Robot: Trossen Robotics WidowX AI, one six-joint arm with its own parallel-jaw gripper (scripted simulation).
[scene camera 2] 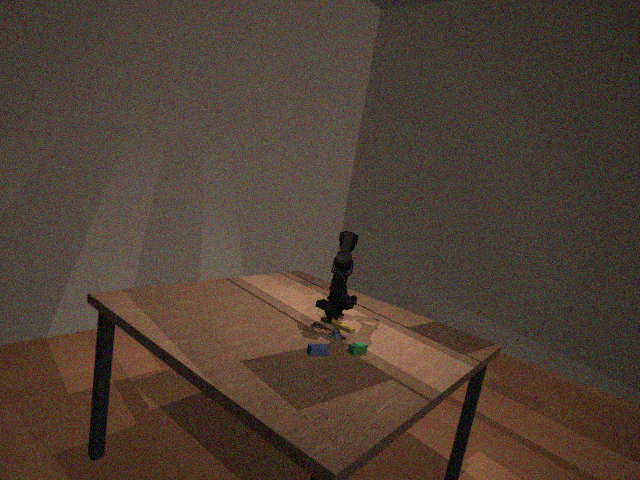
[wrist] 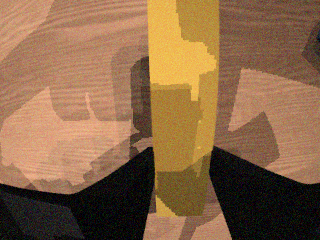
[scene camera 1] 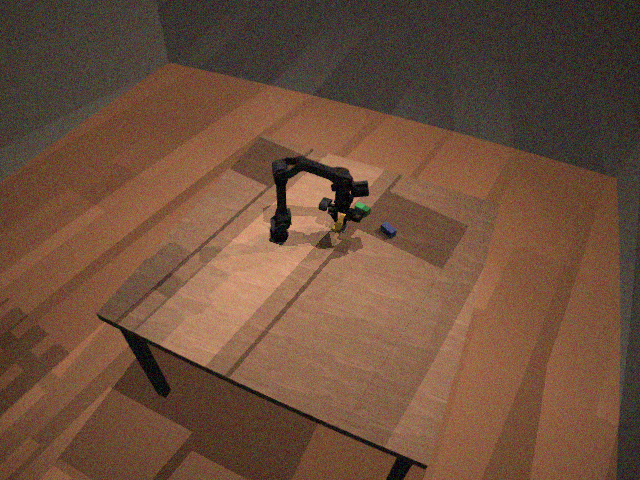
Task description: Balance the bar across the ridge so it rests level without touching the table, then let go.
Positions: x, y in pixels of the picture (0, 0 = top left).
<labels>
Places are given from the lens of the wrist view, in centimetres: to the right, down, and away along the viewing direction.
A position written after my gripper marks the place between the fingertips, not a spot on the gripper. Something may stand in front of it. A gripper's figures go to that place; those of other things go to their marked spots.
my gripper [wrist: 181, 153]: 1, 2, 9
yellow bar [wrist: 184, 51]: 1, -3, 7
</labels>
